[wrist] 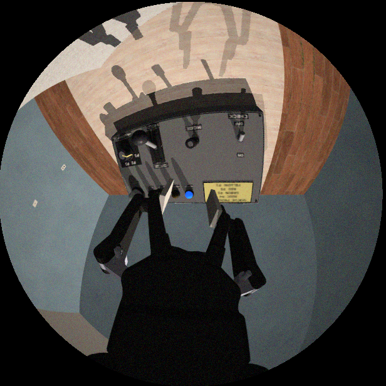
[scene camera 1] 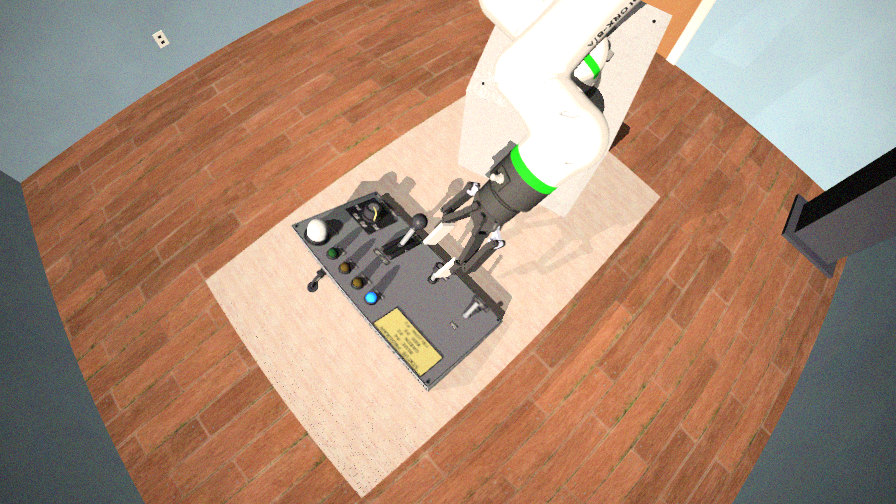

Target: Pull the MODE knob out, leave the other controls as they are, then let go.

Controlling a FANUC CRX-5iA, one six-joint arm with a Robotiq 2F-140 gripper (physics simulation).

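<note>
The MODE knob (scene camera 1: pixel 432 278) (wrist: pixel 191 142) is a small dark round knob standing on the grey control panel (scene camera 1: pixel 413 285) (wrist: pixel 220 160). In the wrist view it lies beyond the fingertips, between their two lines. In the scene view one pale finger pad partly hides it. My gripper (scene camera 1: pixel 440 252) (wrist: pixel 190 191) is partly open and empty, above the panel, with its pads apart. How far the knob stands out of the panel is hard to tell.
A black ball lever (scene camera 1: pixel 419 220) (wrist: pixel 140 138) stands to one side of the knob, the CHECK toggle (scene camera 1: pixel 473 307) (wrist: pixel 241 136) to the other. The panel also bears a rotary dial (scene camera 1: pixel 374 211) (wrist: pixel 126 156), a white ball (scene camera 1: pixel 317 230), a blue button (scene camera 1: pixel 371 297) (wrist: pixel 189 194) and a yellow label (scene camera 1: pixel 408 341).
</note>
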